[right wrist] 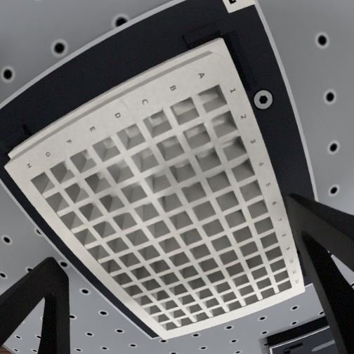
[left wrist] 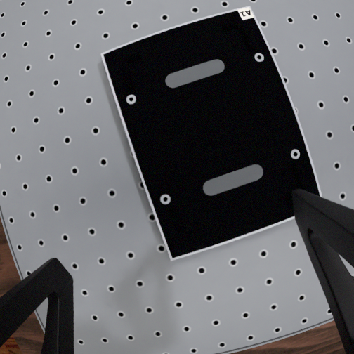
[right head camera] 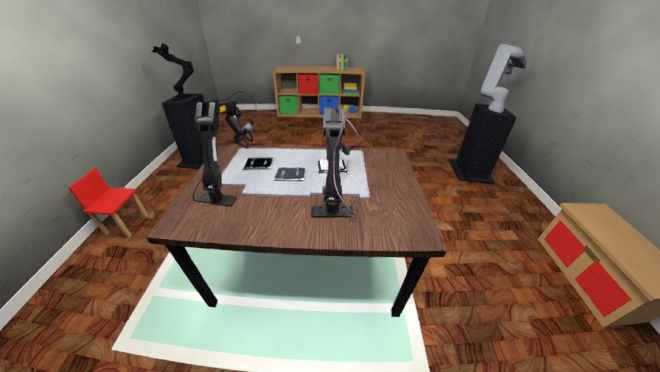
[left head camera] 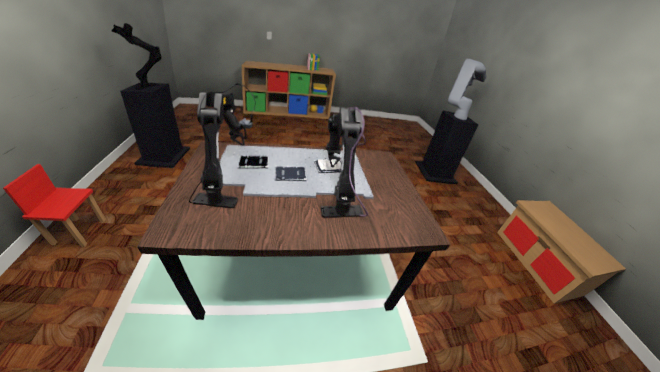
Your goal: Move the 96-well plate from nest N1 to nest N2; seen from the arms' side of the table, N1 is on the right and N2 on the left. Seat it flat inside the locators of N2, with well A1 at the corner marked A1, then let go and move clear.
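Frame: origin at the left arm's base, x ahead, y left, z up, level; centimetres.
Seen in the pictures: left gripper, fingertip midpoint: (right head camera: 250, 145) (left head camera: 245, 142); right gripper, fingertip midpoint: (left head camera: 331, 162); left arm's base, link origin: (right head camera: 217, 199) (left head camera: 215, 201); right arm's base, link origin: (right head camera: 332, 212) (left head camera: 342, 211).
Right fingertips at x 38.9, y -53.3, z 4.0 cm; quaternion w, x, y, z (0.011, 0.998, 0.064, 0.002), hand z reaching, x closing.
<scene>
Pixels of each thing's top centre, then the offset from my right fingertips to it. Level surfaces: height alone.
- white 96-well plate, top centre: (right head camera: 331, 163) (left head camera: 330, 163) dx -0.6, dy +0.6, dz -0.1 cm
- black nest N2, top centre: (left head camera: 253, 160) (right head camera: 258, 162) dx -5.3, dy +44.2, dz -1.1 cm
- third dark nest, top centre: (left head camera: 290, 172) (right head camera: 290, 172) dx -12.7, dy +22.1, dz -1.1 cm
- grey perforated board, surface height: dz -2.7 cm
- wooden table, surface height: dz -4.0 cm
The white 96-well plate (left head camera: 325, 165) (right head camera: 324, 165) (right wrist: 152, 195) lies in the dark nest N1 (right wrist: 275, 140) at the right, with its A/1 corner toward the partly cropped label. My right gripper (left head camera: 334, 161) (right wrist: 166, 242) is open and empty, low over the plate, one finger at each long side. Its exact height is hard to tell; the arm mostly hides it in the right head view. The black nest N2 (left head camera: 253, 161) (right head camera: 258, 163) (left wrist: 210, 125) at the left is empty, its A1 label at the top right corner in the left wrist view. My left gripper (left head camera: 242, 142) (right head camera: 244, 145) (left wrist: 169, 242) is open and empty above the board, near N2.
A third dark nest (left head camera: 290, 173) (right head camera: 290, 174) stands between the two, nearer the arm bases; part of it (right wrist: 305, 345) shows in the right wrist view. All stand on a grey perforated board (left head camera: 280, 189) (right head camera: 277, 189) on the wooden table (left head camera: 295, 225) (right head camera: 295, 225).
</scene>
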